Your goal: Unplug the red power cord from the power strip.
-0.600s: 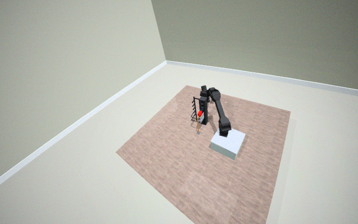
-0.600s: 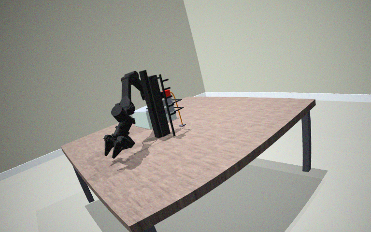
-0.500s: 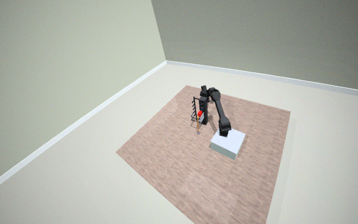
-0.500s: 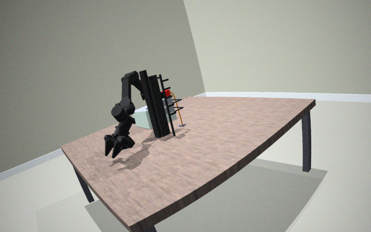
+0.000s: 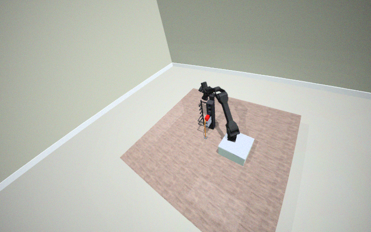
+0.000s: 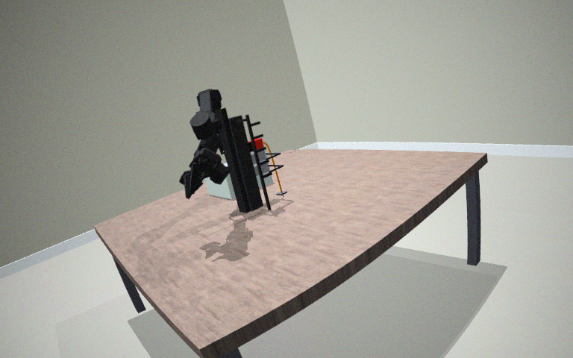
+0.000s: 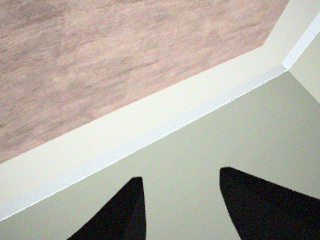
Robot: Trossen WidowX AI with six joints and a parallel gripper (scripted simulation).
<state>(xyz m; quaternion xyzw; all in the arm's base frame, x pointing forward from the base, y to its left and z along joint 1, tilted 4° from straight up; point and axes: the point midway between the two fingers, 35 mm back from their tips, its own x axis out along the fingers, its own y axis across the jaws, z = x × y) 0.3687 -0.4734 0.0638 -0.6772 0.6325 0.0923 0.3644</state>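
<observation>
My gripper tip is 400 mm to the right of the red plug, 140 mm past it and 40 mm below it. Round my gripper tip: grey anchor: 480 mm to the left, 170 mm below, 130 mm behind.
</observation>
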